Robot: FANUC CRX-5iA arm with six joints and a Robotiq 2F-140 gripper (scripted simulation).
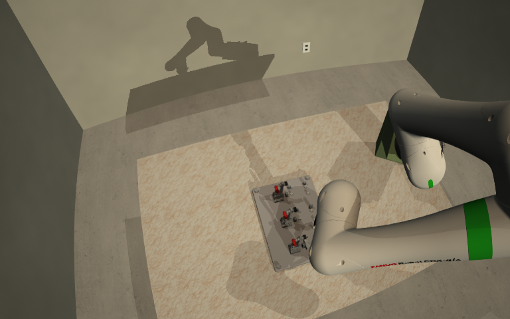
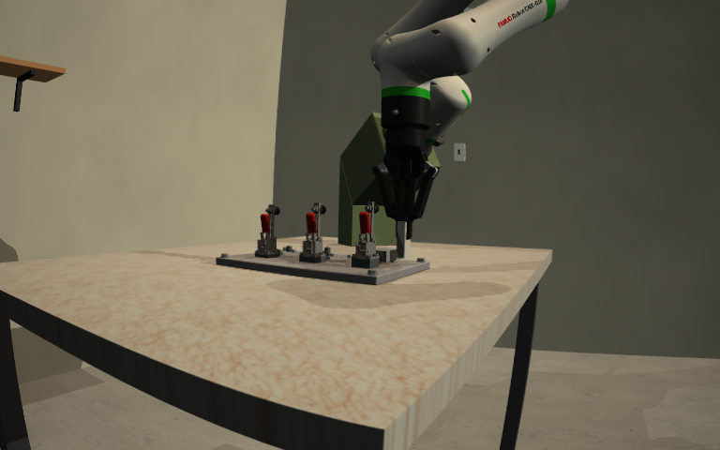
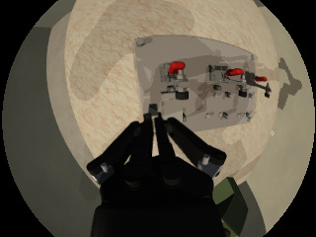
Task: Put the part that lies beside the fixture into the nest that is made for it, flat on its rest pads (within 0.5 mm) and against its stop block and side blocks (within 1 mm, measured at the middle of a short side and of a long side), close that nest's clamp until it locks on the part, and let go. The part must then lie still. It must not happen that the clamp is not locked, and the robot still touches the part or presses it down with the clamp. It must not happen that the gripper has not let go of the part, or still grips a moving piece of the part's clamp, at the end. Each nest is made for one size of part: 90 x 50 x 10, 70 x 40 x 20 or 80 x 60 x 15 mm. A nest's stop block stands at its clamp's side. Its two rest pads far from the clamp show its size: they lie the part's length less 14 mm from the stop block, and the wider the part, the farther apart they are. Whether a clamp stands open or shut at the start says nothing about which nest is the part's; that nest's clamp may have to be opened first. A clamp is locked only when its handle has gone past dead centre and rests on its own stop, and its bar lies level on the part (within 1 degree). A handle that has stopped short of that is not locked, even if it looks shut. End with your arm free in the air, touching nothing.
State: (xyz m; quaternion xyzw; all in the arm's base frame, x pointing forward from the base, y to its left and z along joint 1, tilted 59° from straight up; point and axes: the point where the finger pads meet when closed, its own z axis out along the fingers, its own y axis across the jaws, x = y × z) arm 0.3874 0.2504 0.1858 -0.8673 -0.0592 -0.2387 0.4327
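Right now my hand is 4 cm to the left of the grey part, 3 cm above it and 1 cm short of it. Round my hand: grey fixture plate: 13 cm to the right, 9 cm ahead, 5 cm below.
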